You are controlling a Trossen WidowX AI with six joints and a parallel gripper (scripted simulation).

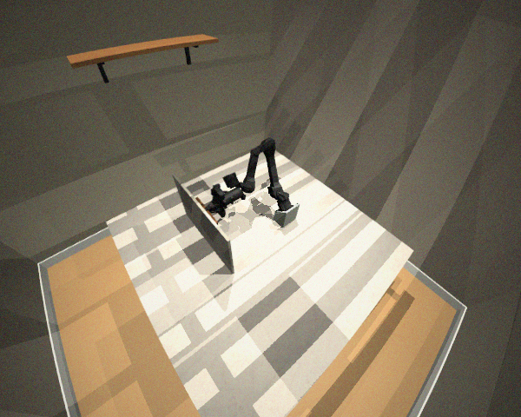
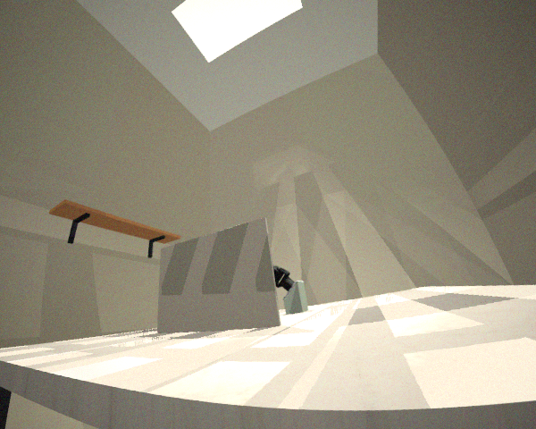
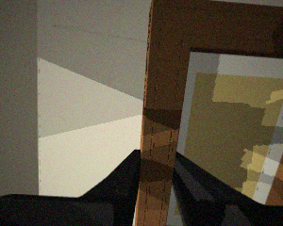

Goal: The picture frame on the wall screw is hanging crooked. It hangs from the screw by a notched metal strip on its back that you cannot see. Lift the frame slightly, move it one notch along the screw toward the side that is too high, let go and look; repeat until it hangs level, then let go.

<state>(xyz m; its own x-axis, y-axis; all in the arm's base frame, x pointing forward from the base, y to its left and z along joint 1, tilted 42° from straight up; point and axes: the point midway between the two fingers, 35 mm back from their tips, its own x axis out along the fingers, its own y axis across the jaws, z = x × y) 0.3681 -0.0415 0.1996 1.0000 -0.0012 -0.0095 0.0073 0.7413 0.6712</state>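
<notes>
My gripper tip is 5 cm above the wooden picture frame and 1 cm short of it. Also, from my gripper tip: upright wall panel 7 cm below, 2 cm ahead, 1 cm to the left.
</notes>
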